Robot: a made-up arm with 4 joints. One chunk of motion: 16 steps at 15 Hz.
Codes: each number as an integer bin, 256 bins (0 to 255) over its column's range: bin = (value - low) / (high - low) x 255, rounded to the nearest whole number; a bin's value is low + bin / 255 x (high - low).
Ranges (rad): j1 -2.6..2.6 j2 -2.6..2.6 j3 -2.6..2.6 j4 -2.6..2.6
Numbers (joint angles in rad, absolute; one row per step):
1: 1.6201 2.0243 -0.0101 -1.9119
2: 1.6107 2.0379 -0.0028 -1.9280
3: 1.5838 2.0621 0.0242 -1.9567
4: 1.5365 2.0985 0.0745 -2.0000
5: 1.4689 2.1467 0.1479 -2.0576
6: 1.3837 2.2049 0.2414 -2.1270
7: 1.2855 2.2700 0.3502 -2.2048
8: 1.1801 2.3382 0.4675 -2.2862
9: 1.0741 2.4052 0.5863 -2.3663
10: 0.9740 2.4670 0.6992 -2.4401
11: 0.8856 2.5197 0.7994 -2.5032
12: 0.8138 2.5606 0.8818 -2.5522
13: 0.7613 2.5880 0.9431 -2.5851
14: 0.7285 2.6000 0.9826 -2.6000
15: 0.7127 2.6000 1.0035 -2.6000
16: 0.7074 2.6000 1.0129 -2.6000
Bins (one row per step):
1: 207 227 127 34
2: 206 227 127 33
3: 205 229 129 32
4: 203 230 131 29
5: 200 233 135 27
6: 195 236 139 23
7: 191 239 145 19
8: 185 242 150 15
9: 180 245 156 11
10: 175 248 162 8
11: 171 251 167 5
12: 167 253 171 2
13: 165 254 174 1
14: 163 255 176 0
15: 162 255 177 0
16: 162 255 177 0

